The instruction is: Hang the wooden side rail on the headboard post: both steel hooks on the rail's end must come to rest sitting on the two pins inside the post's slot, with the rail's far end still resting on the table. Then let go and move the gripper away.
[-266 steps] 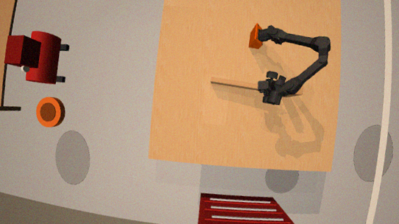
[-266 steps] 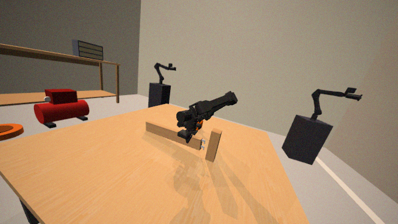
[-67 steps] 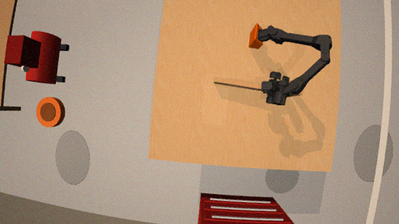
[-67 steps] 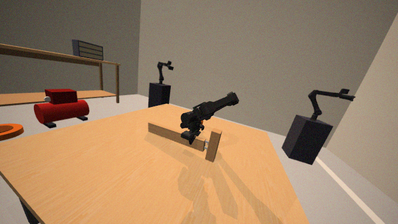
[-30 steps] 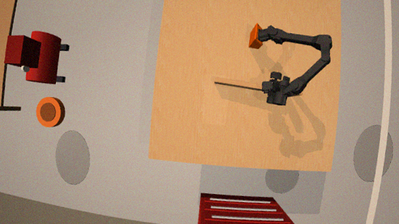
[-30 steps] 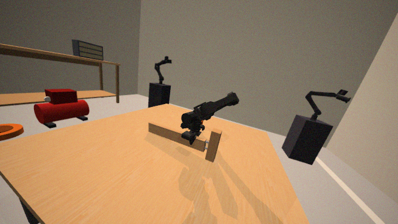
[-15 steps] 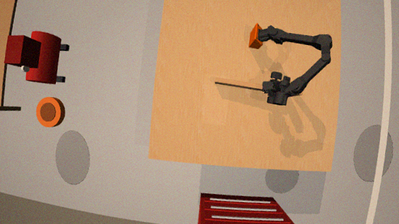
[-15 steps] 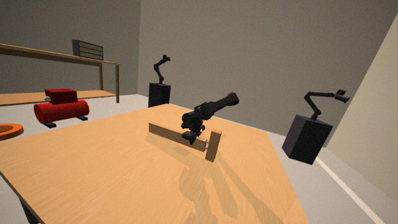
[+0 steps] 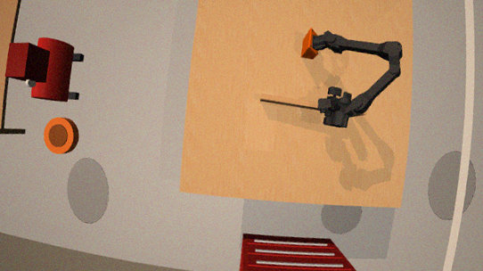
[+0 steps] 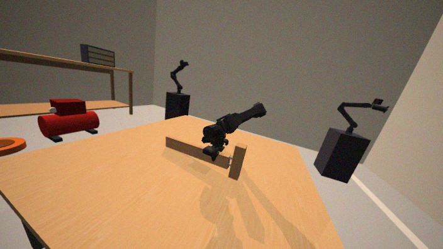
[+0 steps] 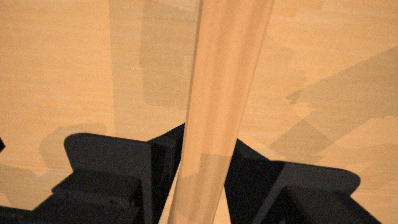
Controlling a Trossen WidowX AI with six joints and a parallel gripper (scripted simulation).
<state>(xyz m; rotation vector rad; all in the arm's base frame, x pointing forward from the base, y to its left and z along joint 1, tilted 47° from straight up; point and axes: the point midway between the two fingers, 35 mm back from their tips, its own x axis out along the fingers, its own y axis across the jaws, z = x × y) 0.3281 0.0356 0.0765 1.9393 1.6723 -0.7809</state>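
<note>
Now: the headboard post 1 cm ahead of my gripper tip, 12 cm to the left of it and 4 cm above it.
</note>
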